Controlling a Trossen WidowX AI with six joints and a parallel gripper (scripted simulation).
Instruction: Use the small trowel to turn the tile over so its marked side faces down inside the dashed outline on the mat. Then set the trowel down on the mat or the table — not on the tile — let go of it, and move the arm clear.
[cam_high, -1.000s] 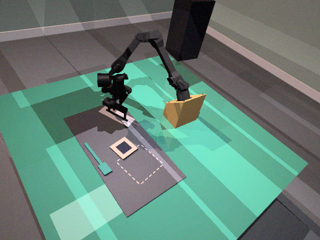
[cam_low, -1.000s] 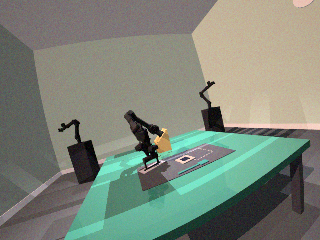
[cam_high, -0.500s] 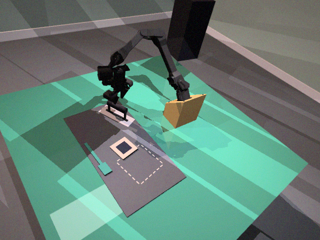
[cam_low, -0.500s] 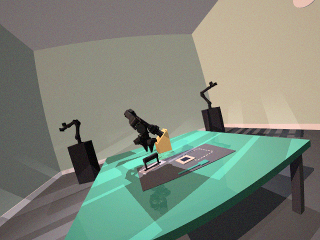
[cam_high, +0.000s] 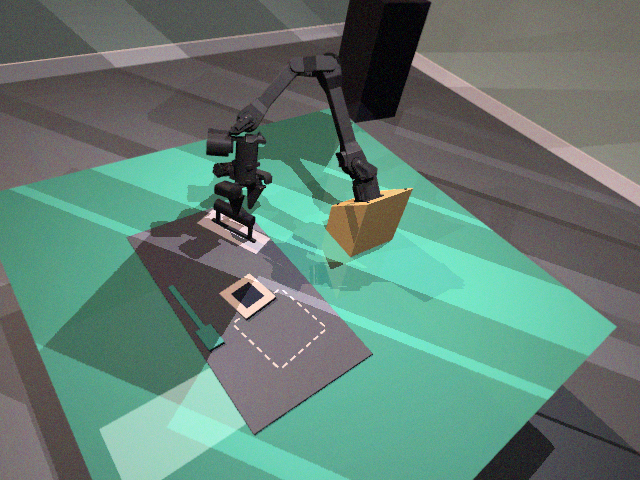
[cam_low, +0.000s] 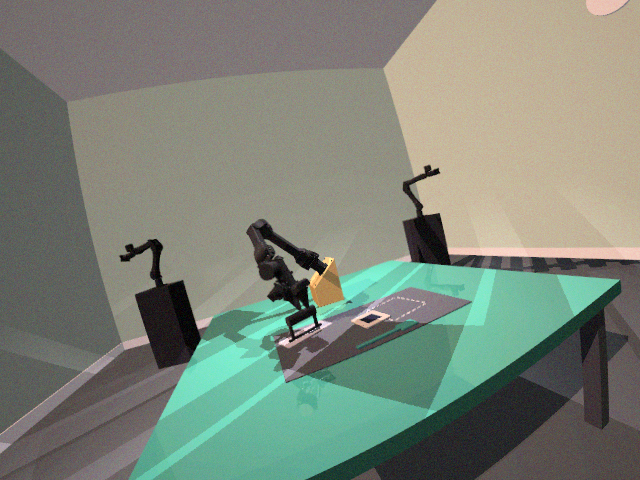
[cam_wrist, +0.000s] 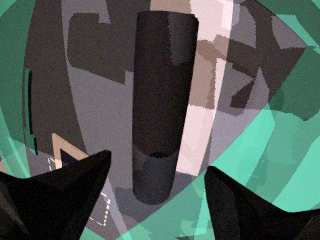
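Right now my gripper tip is 200 mm to the right of the grey mat, 100 mm above it and 80 mm short of it. From my gripper tip the other things lie so: teal trowel 240 mm to the left, 210 mm ahead, 80 mm below; then tile 220 mm to the left, 80 mm below, 70 mm ahead.
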